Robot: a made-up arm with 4 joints.
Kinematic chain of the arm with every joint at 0, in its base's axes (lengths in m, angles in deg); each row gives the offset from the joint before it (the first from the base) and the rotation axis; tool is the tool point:
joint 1: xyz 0 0 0.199 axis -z
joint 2: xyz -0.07 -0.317 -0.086 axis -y
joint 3: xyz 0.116 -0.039 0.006 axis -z
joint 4: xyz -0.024 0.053 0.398 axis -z
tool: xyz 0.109 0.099 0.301
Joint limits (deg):
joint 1: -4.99..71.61
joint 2: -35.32..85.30
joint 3: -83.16..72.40
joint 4: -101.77..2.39
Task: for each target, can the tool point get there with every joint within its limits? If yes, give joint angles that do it. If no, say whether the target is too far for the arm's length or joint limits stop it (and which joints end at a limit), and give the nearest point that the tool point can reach.
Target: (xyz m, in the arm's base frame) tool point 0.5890 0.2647 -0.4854
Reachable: no: joint limits stop it (at a limit: joint 1, joint 2, joint 3) | nearest point 0.5833 -0.1815 0.5269 | short by 1.106 m
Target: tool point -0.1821 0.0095 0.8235
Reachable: yes | joints 61.97 9.34 -1.20 -46.26
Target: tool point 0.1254 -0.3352 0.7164
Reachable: yes | joints 41.79 -22.26 -7.84 -22.35
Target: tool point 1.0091 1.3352 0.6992
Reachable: no: too far | nearest point 0.4960 -0.1179 0.5846 | short by 1.545 m
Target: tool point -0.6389 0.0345 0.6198
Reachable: yes | joints 30.82 38.04 -62.40 -53.40
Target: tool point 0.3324 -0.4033 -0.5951
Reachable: no: joint limits stop it (at a limit: joint 2, joint 3) | nearest point 0.4193 -0.5087 0.5116 | short by 1.115 m
